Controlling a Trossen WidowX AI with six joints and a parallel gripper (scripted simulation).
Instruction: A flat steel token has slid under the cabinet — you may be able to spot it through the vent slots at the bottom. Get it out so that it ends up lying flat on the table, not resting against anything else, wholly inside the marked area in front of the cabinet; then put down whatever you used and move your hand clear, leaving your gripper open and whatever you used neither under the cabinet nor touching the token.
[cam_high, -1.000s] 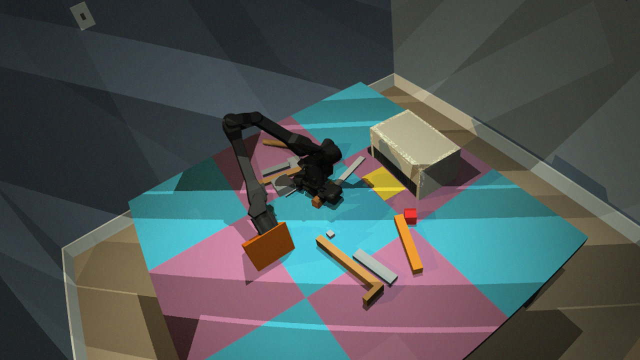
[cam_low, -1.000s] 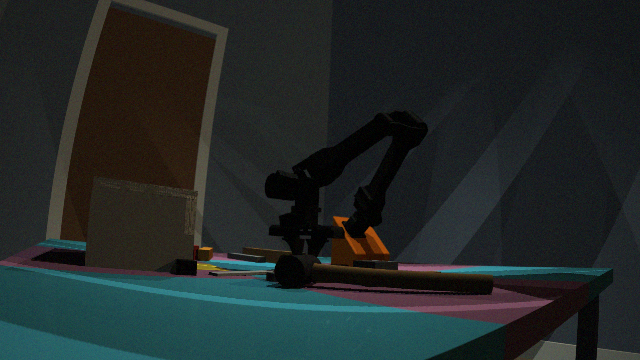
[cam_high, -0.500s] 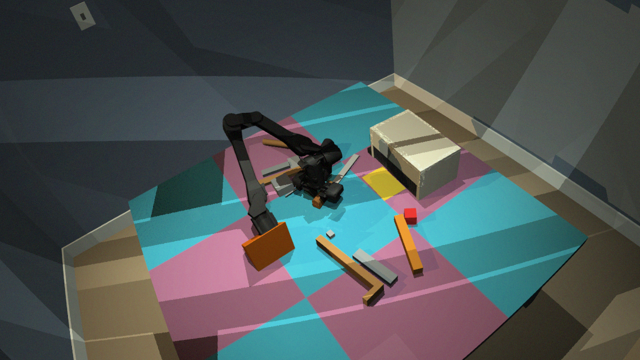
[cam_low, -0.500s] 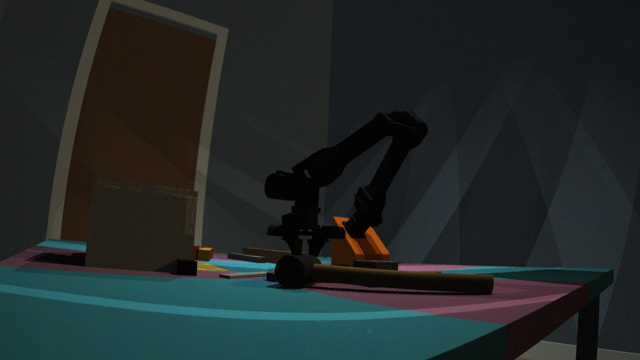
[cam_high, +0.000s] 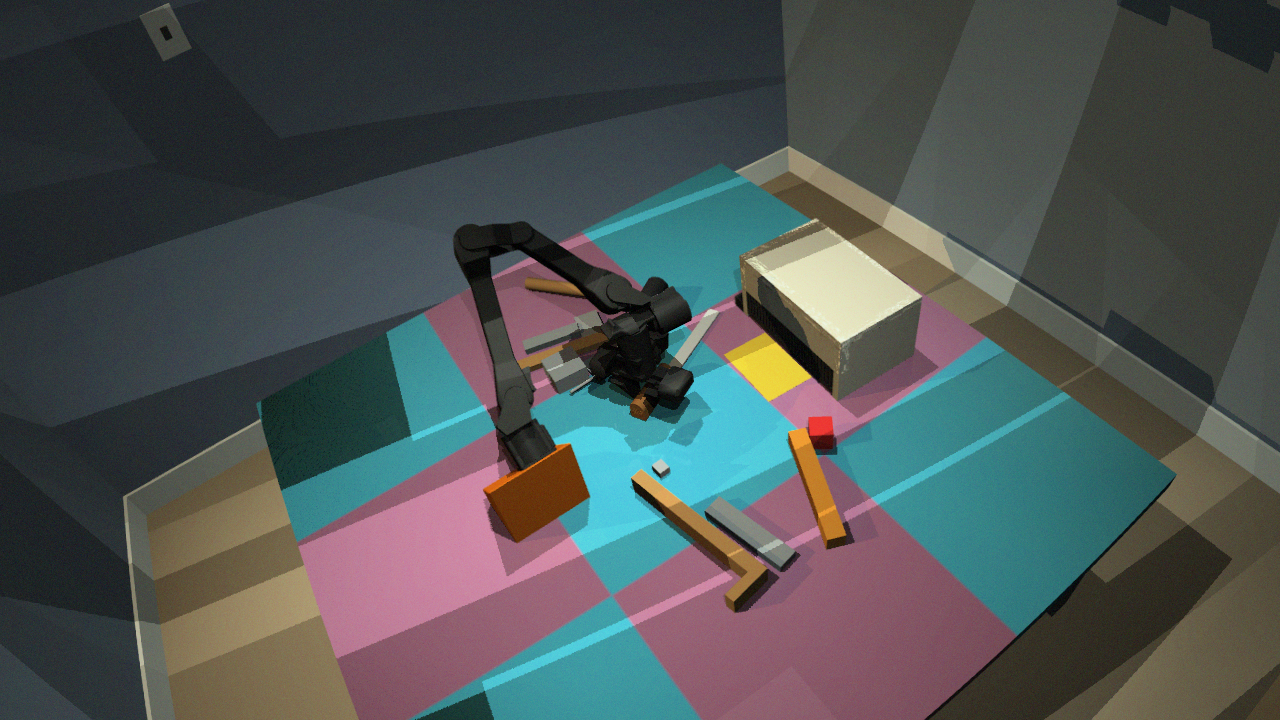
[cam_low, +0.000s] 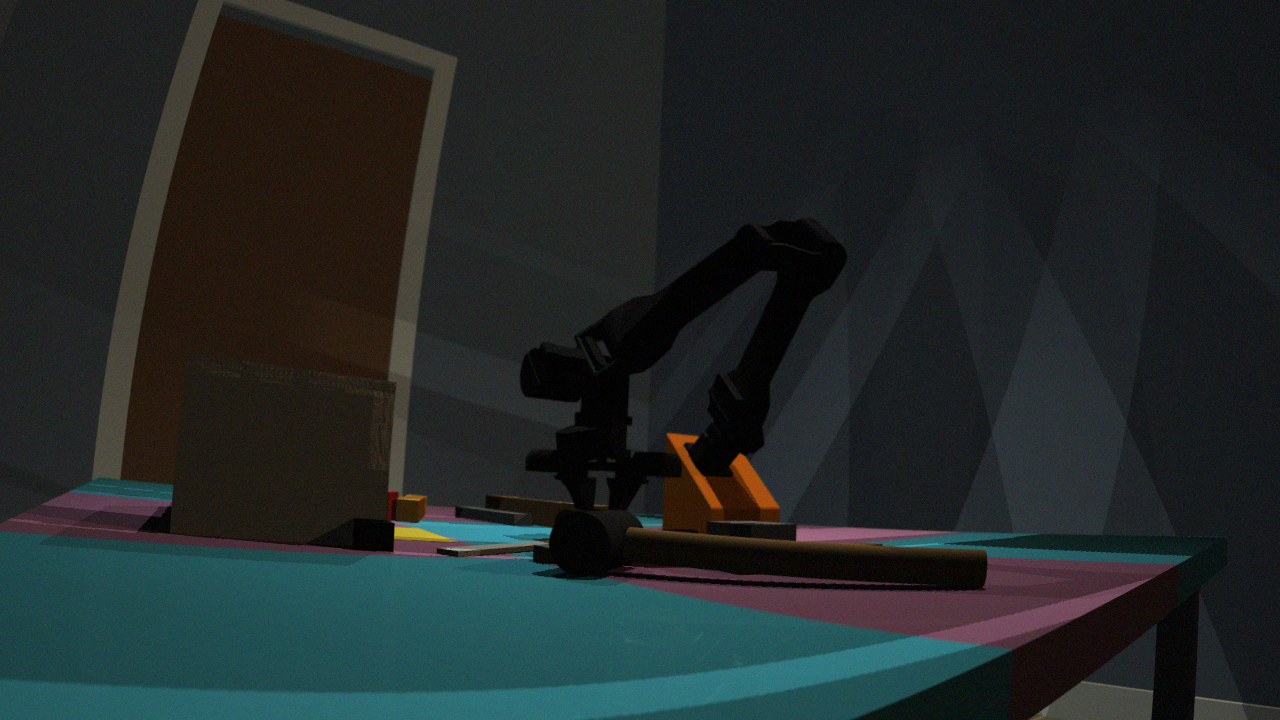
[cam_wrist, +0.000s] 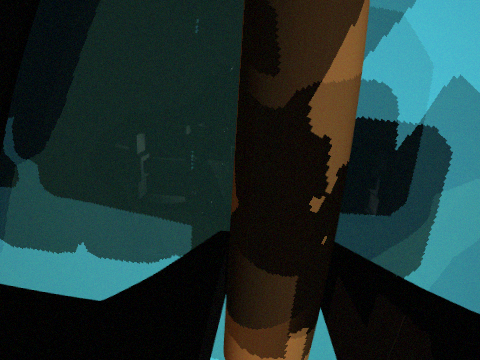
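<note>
My gripper tip is now 14 cm to the left of the small grey cube and 7 cm past it. Also, from my gripper tip: screwdriver: 12 cm to the left, 3 cm behind; long wooden stick: 23 cm to the left, 4 cm behind; grey block: 17 cm to the left, 7 cm behind, 1 cm above.
</note>
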